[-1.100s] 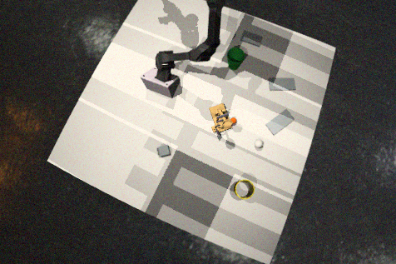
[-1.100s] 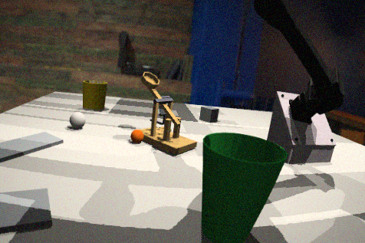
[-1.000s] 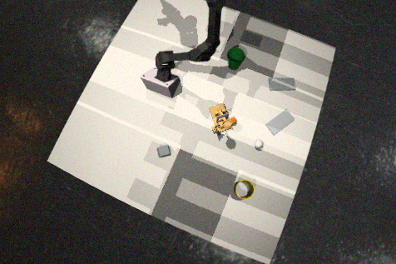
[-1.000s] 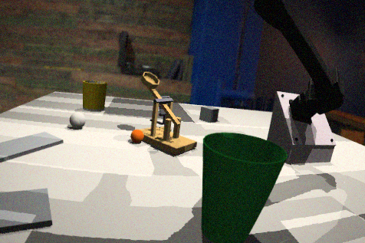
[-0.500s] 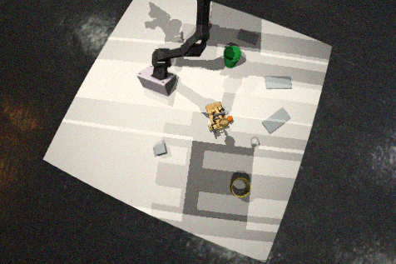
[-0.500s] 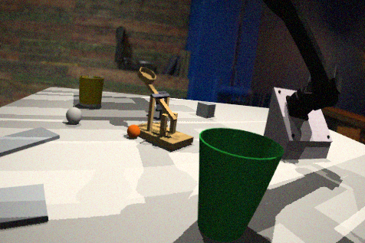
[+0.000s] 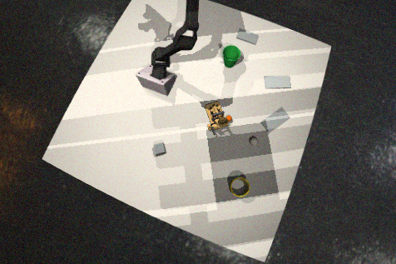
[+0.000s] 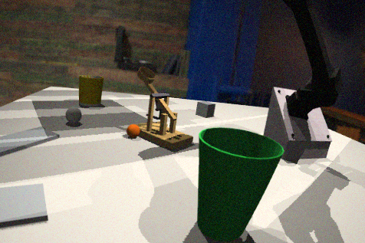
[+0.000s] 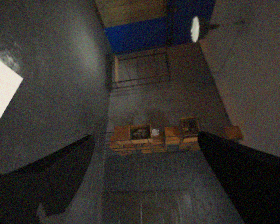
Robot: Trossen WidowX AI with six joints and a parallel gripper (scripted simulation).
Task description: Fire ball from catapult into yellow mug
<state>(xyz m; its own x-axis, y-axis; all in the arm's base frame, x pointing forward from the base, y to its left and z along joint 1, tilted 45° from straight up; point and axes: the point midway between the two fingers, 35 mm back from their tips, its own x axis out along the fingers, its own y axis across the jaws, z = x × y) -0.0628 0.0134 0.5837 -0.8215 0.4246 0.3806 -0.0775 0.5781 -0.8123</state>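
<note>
My gripper tip is 500 mm to the left of the wooden catapult, 500 mm short of it and 440 mm above it. Also, from my gripper tip: orange ball (550 mm ahead, 500 mm below, 440 mm to the right); small grey cube (750 mm to the right, 490 mm below, 310 mm ahead); green cup (480 mm below, 410 mm ahead, 140 mm to the right).
</note>
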